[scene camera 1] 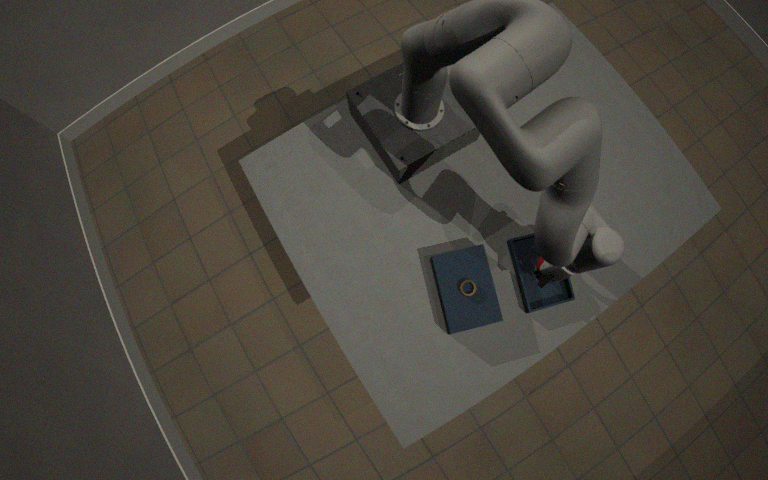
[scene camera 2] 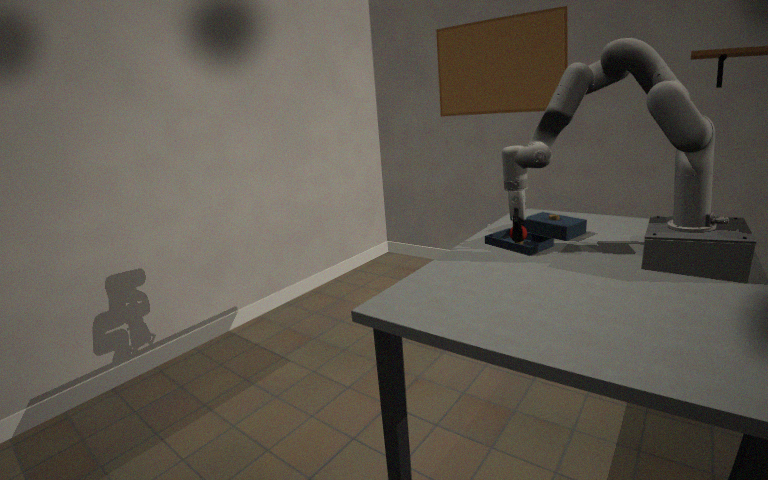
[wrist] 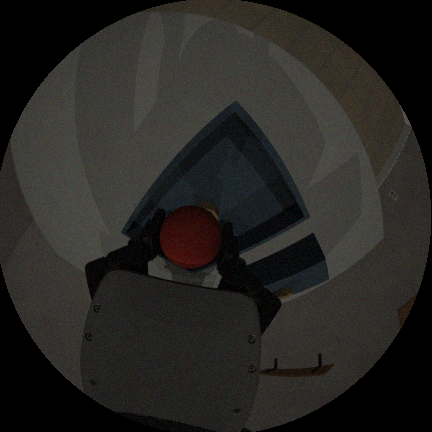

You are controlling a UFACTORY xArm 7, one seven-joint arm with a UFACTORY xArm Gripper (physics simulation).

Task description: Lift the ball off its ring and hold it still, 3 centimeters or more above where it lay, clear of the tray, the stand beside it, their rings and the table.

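Pixels of known places: gripper, fingertip midpoint: (scene camera 1: pixel 545 266) (scene camera 2: pixel 518 237) (wrist: pixel 192 225); arm's base, origin of the base link: (scene camera 1: pixel 419 109) (scene camera 2: pixel 691 226).
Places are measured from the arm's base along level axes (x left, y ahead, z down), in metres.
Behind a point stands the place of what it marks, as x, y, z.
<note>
The red ball (scene camera 1: pixel 540 263) @[0.123, 0.470, 0.045] (scene camera 2: pixel 523 232) @[0.155, 0.458, 0.050] (wrist: pixel 190 236) @[0.154, 0.503, 0.041] is low over the blue tray (scene camera 1: pixel 519 283) @[0.068, 0.493, 0.090] (scene camera 2: pixel 506 243) @[0.200, 0.495, 0.082] (wrist: pixel 240 170) @[0.138, 0.547, 0.100]. My gripper (scene camera 1: pixel 541 276) @[0.145, 0.481, 0.074] (scene camera 2: pixel 517 236) @[0.145, 0.481, 0.074] (wrist: pixel 192 225) @[0.145, 0.481, 0.074] points down into the tray and is shut on the ball, with one black finger against each side in the wrist view. Part of the tray's yellow ring (wrist: pixel 210 207) @[0.137, 0.500, 0.091] shows past the ball's upper right edge there. The ball hides the rest, and whether they touch cannot be told. The blue stand (scene camera 1: pixel 453 311) @[-0.120, 0.489, 0.052] (scene camera 2: pixel 566 228) @[0.010, 0.372, 0.058] (wrist: pixel 315 275) @[-0.071, 0.524, 0.052] beside the tray carries another yellow ring (scene camera 1: pixel 461 287) @[-0.083, 0.445, 0.042] (scene camera 2: pixel 553 216) @[-0.080, 0.460, 0.047] (wrist: pixel 285 293) @[-0.082, 0.453, 0.047].
The tray and stand are on the grey table (scene camera 1: pixel 339 226) @[-0.296, 0.182, 0.103] (scene camera 2: pixel 509 305) @[0.553, 0.278, 0.102], with a narrow gap between them. The arm's dark base box (scene camera 1: pixel 385 141) @[-0.114, 0.052, 0.003] (scene camera 2: pixel 696 257) @[0.122, -0.038, 0.049] stands on the same table. The tray's raised walls surround the gripper's fingertips.
</note>
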